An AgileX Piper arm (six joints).
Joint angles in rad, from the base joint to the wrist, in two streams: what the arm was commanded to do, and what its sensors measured. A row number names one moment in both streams.
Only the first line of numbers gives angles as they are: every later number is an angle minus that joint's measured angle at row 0.
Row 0, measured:
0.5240, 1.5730, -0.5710, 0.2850, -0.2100, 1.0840
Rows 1 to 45, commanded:
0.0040, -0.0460, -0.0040, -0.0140, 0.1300, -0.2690
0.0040, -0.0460, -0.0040, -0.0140, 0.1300, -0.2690
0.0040, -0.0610, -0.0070, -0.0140, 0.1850, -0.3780
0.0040, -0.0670, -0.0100, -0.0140, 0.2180, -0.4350
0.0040, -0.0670, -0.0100, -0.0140, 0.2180, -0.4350
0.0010, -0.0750, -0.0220, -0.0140, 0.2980, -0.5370
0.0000, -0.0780, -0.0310, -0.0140, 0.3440, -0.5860
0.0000, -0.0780, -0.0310, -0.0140, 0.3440, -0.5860
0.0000, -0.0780, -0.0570, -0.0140, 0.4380, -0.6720
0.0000, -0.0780, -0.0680, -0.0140, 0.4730, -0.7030
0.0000, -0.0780, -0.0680, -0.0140, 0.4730, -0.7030
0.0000, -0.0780, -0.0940, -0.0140, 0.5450, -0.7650
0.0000, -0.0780, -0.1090, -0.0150, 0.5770, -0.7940
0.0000, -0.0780, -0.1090, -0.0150, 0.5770, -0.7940
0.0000, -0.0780, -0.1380, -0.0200, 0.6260, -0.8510
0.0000, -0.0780, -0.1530, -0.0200, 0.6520, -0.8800
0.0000, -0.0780, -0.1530, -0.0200, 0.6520, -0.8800
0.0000, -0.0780, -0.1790, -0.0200, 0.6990, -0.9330
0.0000, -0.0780, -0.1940, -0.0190, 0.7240, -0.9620
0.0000, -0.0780, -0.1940, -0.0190, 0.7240, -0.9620
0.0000, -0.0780, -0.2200, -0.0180, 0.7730, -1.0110
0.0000, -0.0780, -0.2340, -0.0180, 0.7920, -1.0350
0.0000, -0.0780, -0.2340, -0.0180, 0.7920, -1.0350
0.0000, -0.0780, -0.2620, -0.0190, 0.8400, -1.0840
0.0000, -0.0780, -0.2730, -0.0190, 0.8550, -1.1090
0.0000, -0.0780, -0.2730, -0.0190, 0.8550, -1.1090
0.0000, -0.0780, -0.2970, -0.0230, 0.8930, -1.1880
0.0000, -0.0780, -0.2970, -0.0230, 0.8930, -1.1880
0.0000, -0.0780, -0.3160, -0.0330, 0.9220, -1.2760
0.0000, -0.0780, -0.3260, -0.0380, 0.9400, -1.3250
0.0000, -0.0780, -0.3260, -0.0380, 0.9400, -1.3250
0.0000, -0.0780, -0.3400, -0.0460, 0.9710, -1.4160
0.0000, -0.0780, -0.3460, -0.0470, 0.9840, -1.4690
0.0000, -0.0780, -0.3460, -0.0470, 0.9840, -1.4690
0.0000, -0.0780, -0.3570, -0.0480, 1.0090, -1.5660
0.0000, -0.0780, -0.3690, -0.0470, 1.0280, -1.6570
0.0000, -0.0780, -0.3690, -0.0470, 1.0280, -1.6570
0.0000, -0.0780, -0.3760, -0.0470, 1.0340, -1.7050
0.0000, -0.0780, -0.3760, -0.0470, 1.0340, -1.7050
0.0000, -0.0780, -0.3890, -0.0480, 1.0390, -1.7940
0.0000, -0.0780, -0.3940, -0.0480, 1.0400, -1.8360
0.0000, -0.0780, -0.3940, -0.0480, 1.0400, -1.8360
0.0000, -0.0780, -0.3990, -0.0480, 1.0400, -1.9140
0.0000, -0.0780, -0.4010, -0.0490, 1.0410, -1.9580
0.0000, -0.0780, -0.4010, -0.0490, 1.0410, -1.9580
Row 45, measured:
0.0000, -0.0670, -0.3940, -0.0490, 1.0250, -1.8660
